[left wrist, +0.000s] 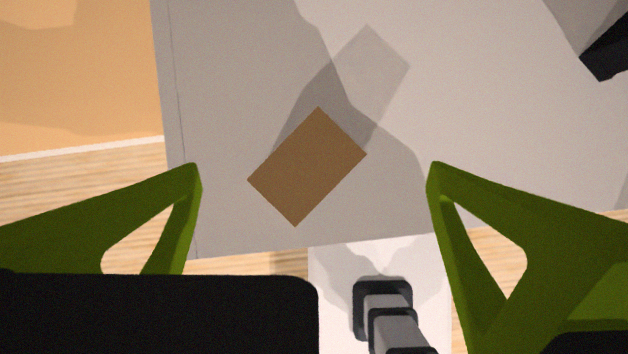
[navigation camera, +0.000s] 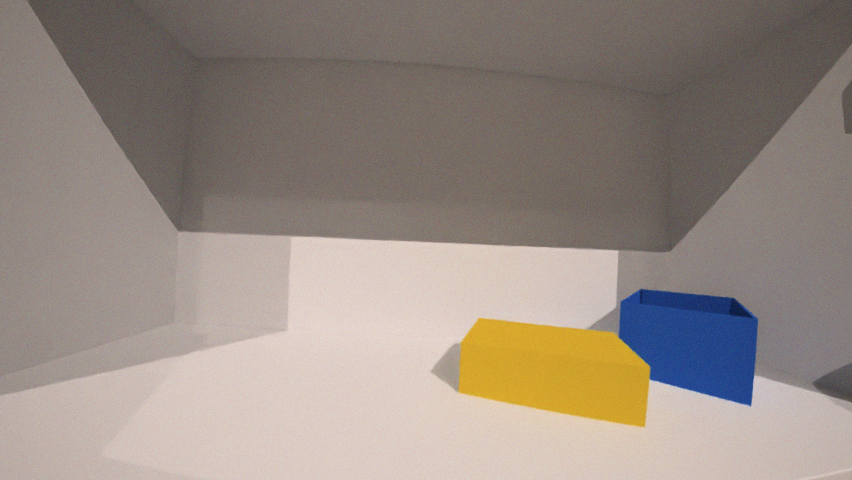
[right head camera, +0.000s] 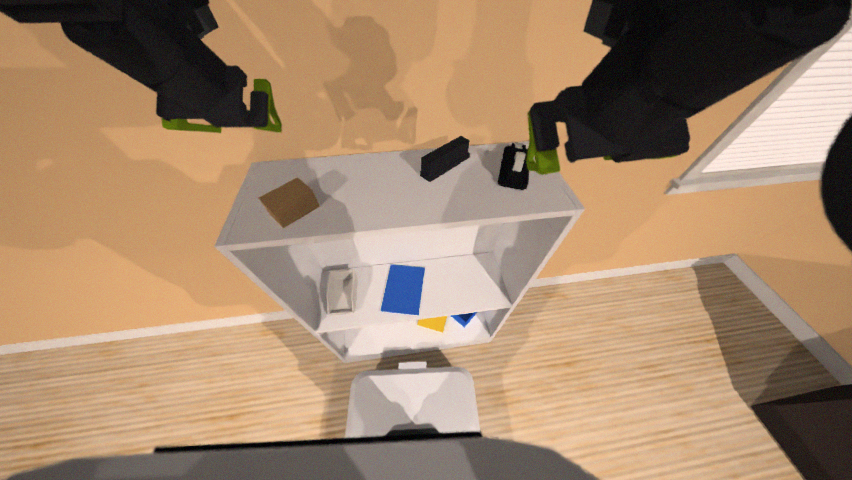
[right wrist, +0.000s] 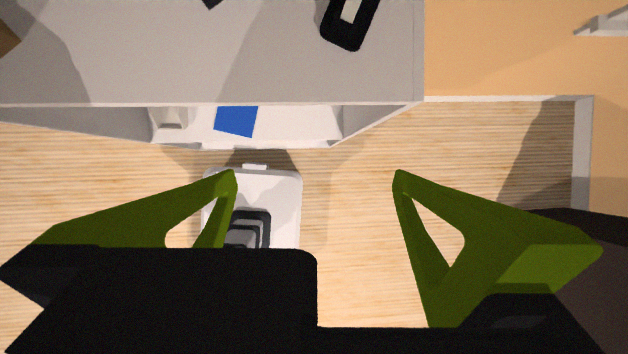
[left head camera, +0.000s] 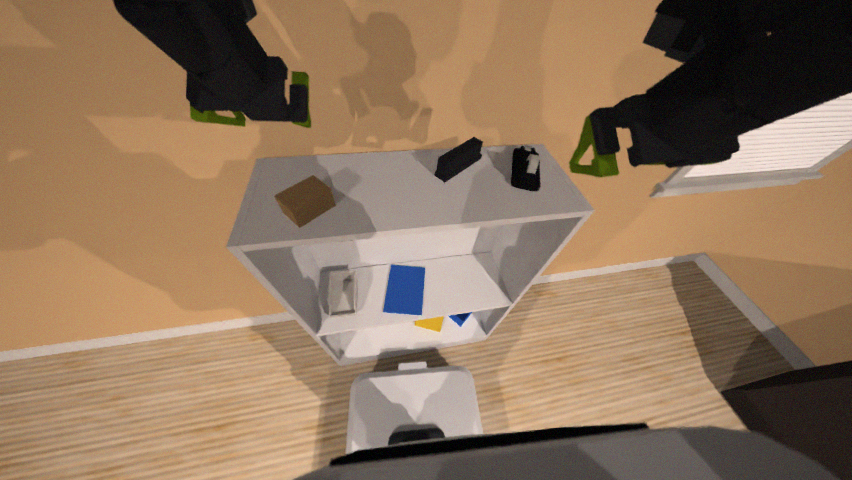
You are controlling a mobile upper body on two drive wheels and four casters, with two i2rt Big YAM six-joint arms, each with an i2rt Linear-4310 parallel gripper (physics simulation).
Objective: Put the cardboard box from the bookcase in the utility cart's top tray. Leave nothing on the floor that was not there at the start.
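Frame: origin at the left arm's base, x ahead, y left, z up, level; millimetres.
Seen in the pictures: left gripper, between the fingertips: [left wrist: 313,175] [right head camera: 250,128] [left head camera: 277,123]; right gripper, between the fingertips: [right head camera: 565,159] [right wrist: 314,178] [left head camera: 605,163].
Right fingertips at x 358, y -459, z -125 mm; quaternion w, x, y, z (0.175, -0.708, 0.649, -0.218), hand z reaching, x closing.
Pixels of each thing's top centre, then the offset from my right fingertips to it. "spot": a spot on its surface instead.
- brown cardboard box, centre of its top: [left wrist: 306,166] [left head camera: 302,191] [right head camera: 285,193] dx +146, dy +465, dz -175 mm
- black block, centre of its top: [right head camera: 447,148] [left head camera: 462,148] dx +292, dy +112, dz -171 mm
- black item with a pale patch, centre of its top: [right head camera: 522,144] [left head camera: 535,147] dx +276, dy -67, dz -155 mm
- clear container, a spot on its surface: [left head camera: 341,292] spot: dx +207, dy +508, dz -757 mm
- blue item, centre of its top: [left head camera: 405,288] [right head camera: 403,287] [right wrist: 237,107] dx +214, dy +256, dz -761 mm
- yellow block, centre of its top: [navigation camera: 545,337] [right head camera: 432,317] [left head camera: 429,317] dx +224, dy +127, dz -1140 mm
- blue open bin, centre of its top: [navigation camera: 683,299] [right head camera: 467,305] [left head camera: 463,304] dx +273, dy -62, dz -1110 mm
The brown cardboard box [left head camera: 305,199] [right head camera: 290,202] [left wrist: 306,167] [right wrist: 6,41] stands turned at an angle on the top board of the grey-white bookcase [left head camera: 387,202] [right head camera: 369,202] [left wrist: 230,115] [right wrist: 165,50], near its left end. My left gripper [left head camera: 275,124] [right head camera: 250,129] [left wrist: 313,175] is open and empty. In the left wrist view the box shows between and beyond its spread fingertips, with bare board on both sides; the fingers do not touch it. My right gripper [left head camera: 637,168] [right head camera: 587,163] [right wrist: 314,178] is open and empty, at the right end of the bookcase. The utility cart does not show.
A black block [left head camera: 459,159] and a black item with a pale patch [left head camera: 526,169] stand on the top board. Lower shelves hold a clear container [left head camera: 341,292], a blue item [left head camera: 405,290], a yellow block [navigation camera: 551,381] and a blue open bin [navigation camera: 685,345]. Brown furniture [left head camera: 804,411] is at lower right.
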